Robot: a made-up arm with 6 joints.
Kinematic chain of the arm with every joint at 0, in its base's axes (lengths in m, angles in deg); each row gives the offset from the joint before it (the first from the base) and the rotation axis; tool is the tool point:
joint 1: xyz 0 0 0.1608 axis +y
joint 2: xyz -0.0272 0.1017 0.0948 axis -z
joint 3: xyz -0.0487 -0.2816 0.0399 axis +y
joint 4: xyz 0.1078 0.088 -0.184 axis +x
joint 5: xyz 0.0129 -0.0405 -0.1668 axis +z
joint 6: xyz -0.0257 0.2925 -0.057 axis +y
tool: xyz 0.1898 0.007 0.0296
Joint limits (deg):
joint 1: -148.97..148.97
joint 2: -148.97..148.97
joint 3: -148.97..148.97
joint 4: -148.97..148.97
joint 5: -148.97..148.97
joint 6: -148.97..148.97
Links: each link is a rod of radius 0.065 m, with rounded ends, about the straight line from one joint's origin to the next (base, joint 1, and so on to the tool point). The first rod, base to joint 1, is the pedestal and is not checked.
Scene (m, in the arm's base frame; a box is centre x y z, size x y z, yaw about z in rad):
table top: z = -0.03
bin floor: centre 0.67 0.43 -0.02 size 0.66 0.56 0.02 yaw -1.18
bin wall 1: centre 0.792 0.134 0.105 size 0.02 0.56 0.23 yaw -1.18
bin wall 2: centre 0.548 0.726 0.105 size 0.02 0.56 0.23 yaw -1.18
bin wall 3: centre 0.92 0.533 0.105 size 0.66 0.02 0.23 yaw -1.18
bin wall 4: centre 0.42 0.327 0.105 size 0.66 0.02 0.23 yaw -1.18
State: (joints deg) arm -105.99 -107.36 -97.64 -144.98 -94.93 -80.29
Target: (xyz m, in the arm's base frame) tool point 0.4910 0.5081 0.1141
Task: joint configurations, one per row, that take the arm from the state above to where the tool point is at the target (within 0.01 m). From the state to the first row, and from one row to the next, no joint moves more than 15 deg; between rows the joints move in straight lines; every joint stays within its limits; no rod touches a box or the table.
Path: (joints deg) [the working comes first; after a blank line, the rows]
Joints at the target: 39.09 -148.97 -119.78 -59.87 -141.25 7.79
Straight joint move there: clear.

1: -91.48 -111.52 -99.85 -136.47 -99.56 -71.48
2: -76.97 -115.68 -102.07 -127.96 -104.19 -62.67
3: -62.47 -119.84 -104.28 -119.45 -108.83 -53.86
4: -47.96 -124.00 -106.50 -110.94 -113.46 -45.06
5: -33.45 -128.16 -108.71 -102.43 -118.09 -36.25
6: -18.94 -132.33 -110.93 -93.92 -122.72 -27.44
7: -4.43 -136.49 -113.14 -85.41 -127.36 -18.63
8: 10.07 -140.65 -115.35 -76.89 -131.99 -9.82
9: 24.58 -144.81 -117.57 -68.38 -136.62 -1.01
10: 39.09 -148.97 -119.78 -59.87 -141.25 7.79

